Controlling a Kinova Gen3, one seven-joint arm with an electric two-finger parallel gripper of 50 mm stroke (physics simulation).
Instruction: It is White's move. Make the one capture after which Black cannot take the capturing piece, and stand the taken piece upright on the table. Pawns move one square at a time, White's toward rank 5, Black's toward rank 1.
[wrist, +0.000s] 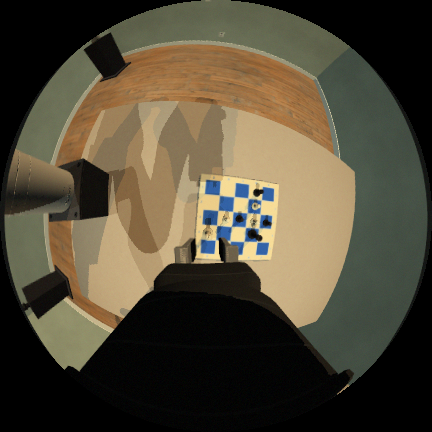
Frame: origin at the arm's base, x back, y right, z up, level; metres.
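Seen in the pictures: gripper, fingertip midpoint: (206, 245); arm's base at its link origin: (61, 190).
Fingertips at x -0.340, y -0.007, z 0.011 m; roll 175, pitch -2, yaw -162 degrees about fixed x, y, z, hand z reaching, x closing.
Pixels of each thing's middle, then the offset from my fingertips to it. Level surfaces: height alone.
- blue-and-cream board at the middle of its body: (238, 219) dx -0.079, dy -0.043, dz -0.181 m
- taller black piece at the middle of its body: (255, 236) dx -0.125, dy -0.016, dz -0.146 m
- taller white piece at the middle of its body: (207, 234) dx -0.010, dy +0.012, dz -0.146 m
- tan table at its surface level: dz -0.184 m
The blue-and-cream board (198, 201) lies flat. In its third row from the top, a white piece (225, 218), a black piece (239, 218), a white piece (254, 221) and a black piece (267, 222) stand from left to right. A taller black piece (254, 234) stands just below the right-hand white one. Another white piece (255, 205) stands in the second row and a black piece (258, 192) in the top row, both toward the right. A taller white piece (208, 231) stands at the left edge. My gripper (206, 245) is open and empty, high above the board's lower left; piece types are too small to tell.
The tan table (310, 210) surrounds the board, with brown and grey shadows across its left part. A black block with a thick cylindrical arm part (37, 182) stands at the left. Black box-shaped objects (106, 56) (47, 294) stand at the upper left and lower left.
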